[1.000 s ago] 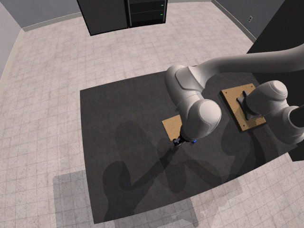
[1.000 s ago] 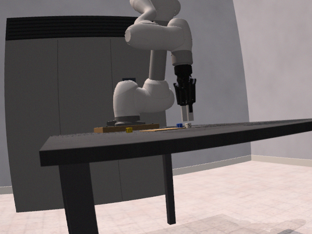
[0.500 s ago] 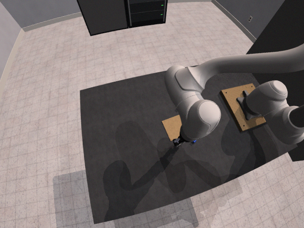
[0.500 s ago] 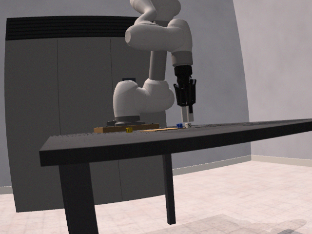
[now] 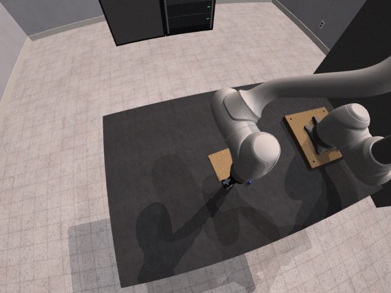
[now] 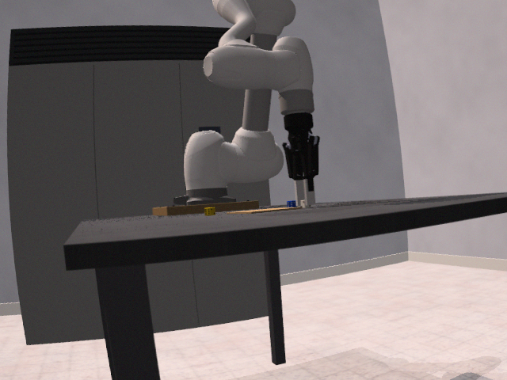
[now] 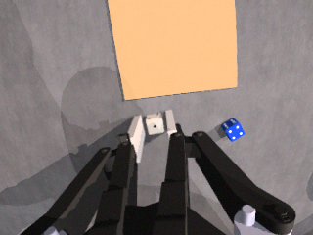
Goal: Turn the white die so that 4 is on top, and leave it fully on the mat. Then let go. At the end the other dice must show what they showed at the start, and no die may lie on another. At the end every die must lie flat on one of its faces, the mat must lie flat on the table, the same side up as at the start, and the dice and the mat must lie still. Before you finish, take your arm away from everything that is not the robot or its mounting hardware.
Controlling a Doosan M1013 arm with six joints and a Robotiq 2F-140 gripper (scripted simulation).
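Now: the white die 3 cm below my hand. Round my hand: blue die 10 cm behind, 3 cm below; then tan mat 2 cm behind, 11 cm to the right, 4 cm below; then yellow die 7 cm behind, 23 cm to the right, 3 cm below.
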